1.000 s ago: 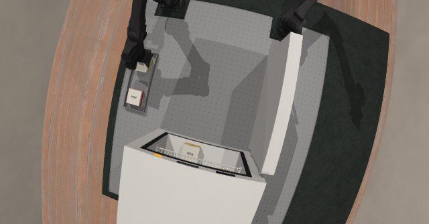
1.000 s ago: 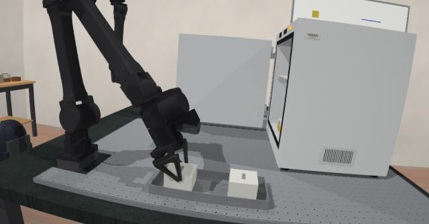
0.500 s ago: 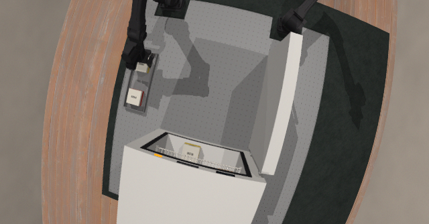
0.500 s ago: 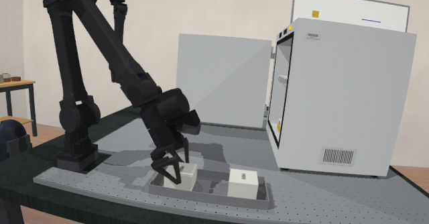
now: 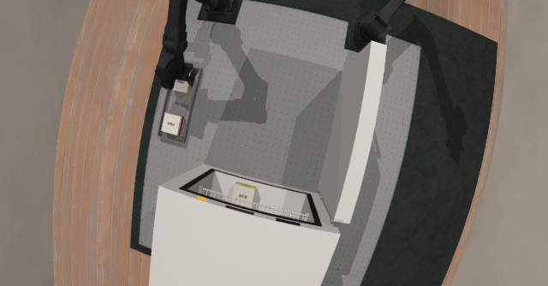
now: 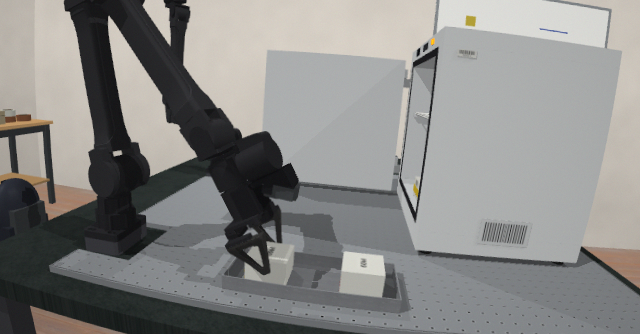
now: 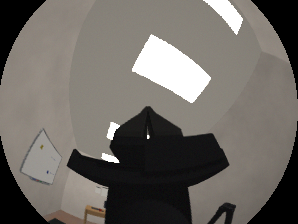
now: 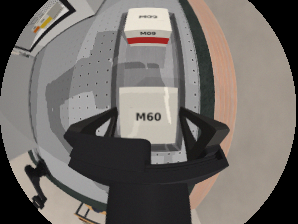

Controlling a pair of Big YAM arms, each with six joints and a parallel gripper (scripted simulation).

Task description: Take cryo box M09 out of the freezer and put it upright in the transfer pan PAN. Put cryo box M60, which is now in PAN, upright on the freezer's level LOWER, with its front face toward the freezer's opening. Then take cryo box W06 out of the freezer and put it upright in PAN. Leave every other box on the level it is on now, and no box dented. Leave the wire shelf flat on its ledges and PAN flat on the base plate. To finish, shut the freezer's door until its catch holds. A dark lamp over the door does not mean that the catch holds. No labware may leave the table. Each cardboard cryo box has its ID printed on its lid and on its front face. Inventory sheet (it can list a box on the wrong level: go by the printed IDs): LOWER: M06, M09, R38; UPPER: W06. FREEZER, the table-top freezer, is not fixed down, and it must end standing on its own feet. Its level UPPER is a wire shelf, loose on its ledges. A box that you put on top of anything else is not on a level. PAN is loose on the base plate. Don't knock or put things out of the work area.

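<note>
Right now my right hand is 1 cm above the white cryo box. The rest, counted from my right hand: freezer door: 6 cm ahead, 65 cm to the left, 23 cm above; then grey pan: 8 cm ahead, 3 cm below.
</note>
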